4 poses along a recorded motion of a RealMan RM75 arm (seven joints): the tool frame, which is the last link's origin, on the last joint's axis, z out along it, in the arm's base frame.
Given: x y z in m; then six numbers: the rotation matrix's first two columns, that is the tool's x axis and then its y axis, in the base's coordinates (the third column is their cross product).
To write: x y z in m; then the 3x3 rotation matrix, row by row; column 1 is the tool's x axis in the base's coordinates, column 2 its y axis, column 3 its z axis. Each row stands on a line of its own. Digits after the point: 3 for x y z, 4 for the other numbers.
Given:
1: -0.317, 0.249, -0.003, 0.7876, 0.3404, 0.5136, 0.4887, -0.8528, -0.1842
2: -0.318, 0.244, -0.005, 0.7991, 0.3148, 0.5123, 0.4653, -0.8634, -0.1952
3: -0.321, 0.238, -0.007, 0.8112, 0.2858, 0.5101, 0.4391, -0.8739, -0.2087
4: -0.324, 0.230, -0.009, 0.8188, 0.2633, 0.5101, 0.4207, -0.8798, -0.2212
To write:
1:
-0.317, 0.249, -0.003
0.7876, 0.4887, 0.3753
0.3404, -0.8528, 0.3961
0.5136, -0.1842, -0.8380

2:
-0.318, 0.244, -0.005
0.7991, 0.4653, 0.3809
0.3148, -0.8634, 0.3944
0.5123, -0.1952, -0.8364

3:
-0.321, 0.238, -0.007
0.8112, 0.4391, 0.3861
0.2858, -0.8739, 0.3933
0.5101, -0.2087, -0.8344

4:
-0.324, 0.230, -0.009
0.8188, 0.4207, 0.3905
0.2633, -0.8798, 0.3957
0.5101, -0.2212, -0.8312

